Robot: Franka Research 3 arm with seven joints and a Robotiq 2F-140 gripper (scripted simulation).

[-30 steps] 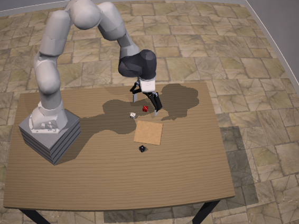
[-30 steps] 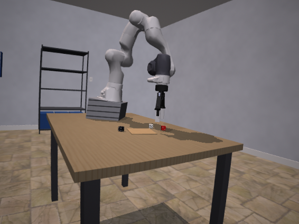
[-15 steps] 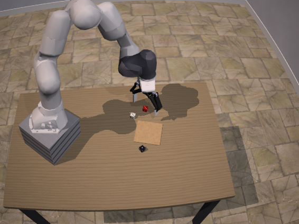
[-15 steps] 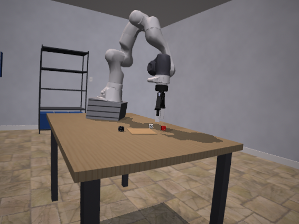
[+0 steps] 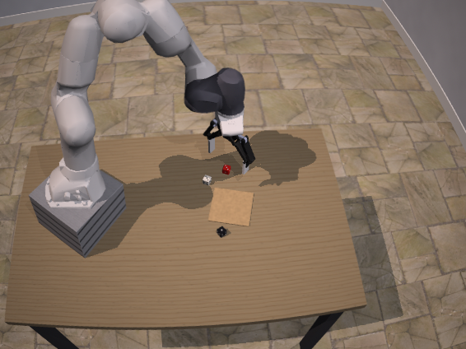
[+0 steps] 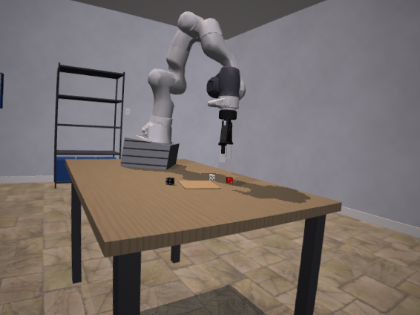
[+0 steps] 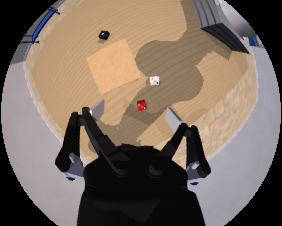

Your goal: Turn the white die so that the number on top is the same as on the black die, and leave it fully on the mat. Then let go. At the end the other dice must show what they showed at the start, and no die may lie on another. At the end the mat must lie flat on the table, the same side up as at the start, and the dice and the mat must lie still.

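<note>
My gripper is now 8 cm past the white die and 10 cm above it. Round my hand: red die 1 cm ahead, 3 cm to the left, 10 cm below; black die 9 cm behind, 22 cm to the right, 10 cm below; tan mat 2 cm behind, 12 cm to the right, 11 cm below.
</note>
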